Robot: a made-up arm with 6 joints. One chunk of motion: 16 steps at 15 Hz.
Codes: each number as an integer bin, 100 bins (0 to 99) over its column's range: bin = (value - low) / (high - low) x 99, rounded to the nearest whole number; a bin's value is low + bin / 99 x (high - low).
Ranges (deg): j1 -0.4..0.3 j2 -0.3..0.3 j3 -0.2..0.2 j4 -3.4..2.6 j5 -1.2..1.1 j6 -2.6..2
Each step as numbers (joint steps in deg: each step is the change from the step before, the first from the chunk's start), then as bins.
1 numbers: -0.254 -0.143 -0.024 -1.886 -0.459 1.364
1 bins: 21 26 44 25 32 85
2 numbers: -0.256 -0.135 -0.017 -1.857 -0.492 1.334
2 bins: 20 27 45 25 30 85
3 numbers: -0.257 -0.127 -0.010 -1.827 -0.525 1.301
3 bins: 20 29 47 26 29 84
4 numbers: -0.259 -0.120 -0.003 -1.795 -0.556 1.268
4 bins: 20 30 49 26 28 83
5 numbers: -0.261 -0.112 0.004 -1.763 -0.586 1.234
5 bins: 20 31 50 27 26 83
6 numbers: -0.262 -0.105 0.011 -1.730 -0.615 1.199
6 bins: 20 32 52 28 25 82
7 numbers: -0.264 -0.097 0.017 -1.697 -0.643 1.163
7 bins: 19 33 54 28 24 81
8 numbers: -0.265 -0.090 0.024 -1.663 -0.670 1.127
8 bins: 19 35 55 29 23 80
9 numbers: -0.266 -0.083 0.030 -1.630 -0.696 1.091
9 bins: 19 36 57 29 22 79
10 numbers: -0.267 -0.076 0.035 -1.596 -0.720 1.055
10 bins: 19 37 58 30 21 79
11 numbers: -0.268 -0.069 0.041 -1.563 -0.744 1.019
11 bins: 19 38 60 30 20 78
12 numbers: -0.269 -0.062 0.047 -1.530 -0.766 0.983
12 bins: 19 39 61 31 19 77
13 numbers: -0.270 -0.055 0.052 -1.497 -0.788 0.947
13 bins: 18 40 62 31 18 76
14 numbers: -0.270 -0.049 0.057 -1.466 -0.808 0.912
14 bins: 18 41 64 32 17 76
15 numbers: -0.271 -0.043 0.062 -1.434 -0.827 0.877
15 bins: 18 42 65 32 16 75
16 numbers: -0.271 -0.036 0.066 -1.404 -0.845 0.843
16 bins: 18 44 66 33 15 74
